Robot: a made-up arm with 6 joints. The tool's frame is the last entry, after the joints.
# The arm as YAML. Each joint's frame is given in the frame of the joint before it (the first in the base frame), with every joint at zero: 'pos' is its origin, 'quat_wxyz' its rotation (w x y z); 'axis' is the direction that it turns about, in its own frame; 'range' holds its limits. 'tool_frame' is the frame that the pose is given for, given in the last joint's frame.
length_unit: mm
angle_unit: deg
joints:
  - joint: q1
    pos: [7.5, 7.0, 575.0]
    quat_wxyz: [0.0, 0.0, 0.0, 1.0]
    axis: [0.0, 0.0, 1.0]
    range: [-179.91, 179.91]
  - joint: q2
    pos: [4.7, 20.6, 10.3]
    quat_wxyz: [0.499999, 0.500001, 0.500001, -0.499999]
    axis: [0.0, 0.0, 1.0]
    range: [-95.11, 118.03]
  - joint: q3
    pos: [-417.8, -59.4, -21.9]
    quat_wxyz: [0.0, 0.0, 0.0, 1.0]
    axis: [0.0, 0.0, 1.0]
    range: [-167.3, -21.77]
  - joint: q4
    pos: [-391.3, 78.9, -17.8]
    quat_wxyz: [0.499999, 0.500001, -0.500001, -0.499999]
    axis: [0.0, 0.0, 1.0]
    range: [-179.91, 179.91]
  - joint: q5
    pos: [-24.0, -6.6, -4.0]
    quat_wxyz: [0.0, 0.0, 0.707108, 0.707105]
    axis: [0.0, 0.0, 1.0]
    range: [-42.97, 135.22]
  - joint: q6
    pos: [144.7, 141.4, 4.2]
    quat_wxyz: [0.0, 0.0, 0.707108, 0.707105]
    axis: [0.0, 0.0, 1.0]
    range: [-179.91, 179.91]
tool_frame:
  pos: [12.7, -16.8, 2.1]
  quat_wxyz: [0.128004, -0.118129, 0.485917, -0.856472]
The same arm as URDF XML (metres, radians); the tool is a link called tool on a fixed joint. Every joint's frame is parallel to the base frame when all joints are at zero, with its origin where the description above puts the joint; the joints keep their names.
<robot name="arm">
  <link name="base_link"/>
  <link name="link1"/>
  <link name="link2"/>
  <link name="link3"/>
  <link name="link4"/>
  <link name="link5"/>
  <link name="link6"/>
  <link name="tool"/>
  <joint name="q1" type="revolute">
    <parent link="base_link"/>
    <child link="link1"/>
    <origin xyz="0.0075 0.007 0.575" rpy="0 0 0"/>
    <axis xyz="0 0 1"/>
    <limit lower="-3.14" upper="3.14"/>
  </joint>
  <joint name="q2" type="revolute">
    <parent link="link1"/>
    <child link="link2"/>
    <origin xyz="-0.0047 -0.0206 0.0103" rpy="0 0 0"/>
    <axis xyz="0 1 0"/>
    <limit lower="-1.66" upper="2.06"/>
  </joint>
  <joint name="q3" type="revolute">
    <parent link="link2"/>
    <child link="link3"/>
    <origin xyz="0.0594 -0.0219 0.4178" rpy="0 0 0"/>
    <axis xyz="0 1 0"/>
    <limit lower="-2.9199" upper="-0.38"/>
  </joint>
  <joint name="q4" type="revolute">
    <parent link="link3"/>
    <child link="link4"/>
    <origin xyz="0.0789 -0.0178 -0.3913" rpy="0 0 0"/>
    <axis xyz="0 0 -1"/>
    <limit lower="-3.14" upper="3.14"/>
  </joint>
  <joint name="q5" type="revolute">
    <parent link="link4"/>
    <child link="link5"/>
    <origin xyz="0.024 -0.0066 0.004" rpy="0 0 0"/>
    <axis xyz="0 1 0"/>
    <limit lower="-0.75" upper="2.36"/>
  </joint>
  <joint name="q6" type="revolute">
    <parent link="link5"/>
    <child link="link6"/>
    <origin xyz="0.1447 0.0042 -0.1414" rpy="0 0 0"/>
    <axis xyz="0 0 -1"/>
    <limit lower="-3.14" upper="3.14"/>
  </joint>
  <joint name="tool_fixed" type="fixed">
    <parent link="link6"/>
    <child link="tool"/>
    <origin xyz="-0.0127 -0.0168 -0.0021" rpy="2.096 0.078 -0.3417"/>
  </joint>
</robot>

